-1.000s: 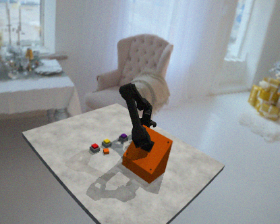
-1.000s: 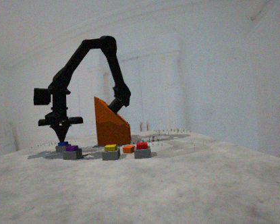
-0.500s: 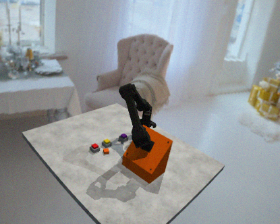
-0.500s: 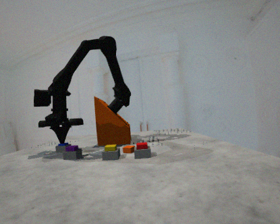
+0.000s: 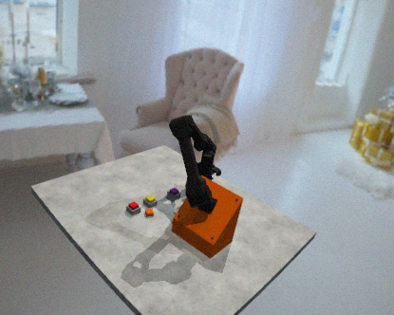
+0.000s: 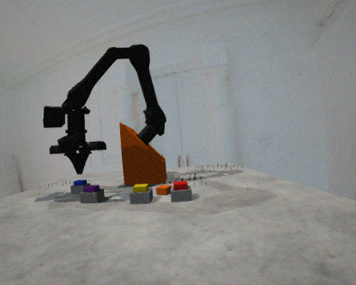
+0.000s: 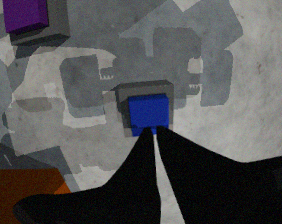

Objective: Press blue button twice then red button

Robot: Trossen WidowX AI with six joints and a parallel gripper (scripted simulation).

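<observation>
The blue button is 30 mm below my gripper tip. From my gripper tip the other things lie so: yellow button 150 mm ahead, 210 mm to the left, 30 mm below; small orange block 100 mm ahead, 270 mm to the left, 50 mm below; purple button 110 mm ahead, 70 mm to the left, 30 mm below.
</observation>
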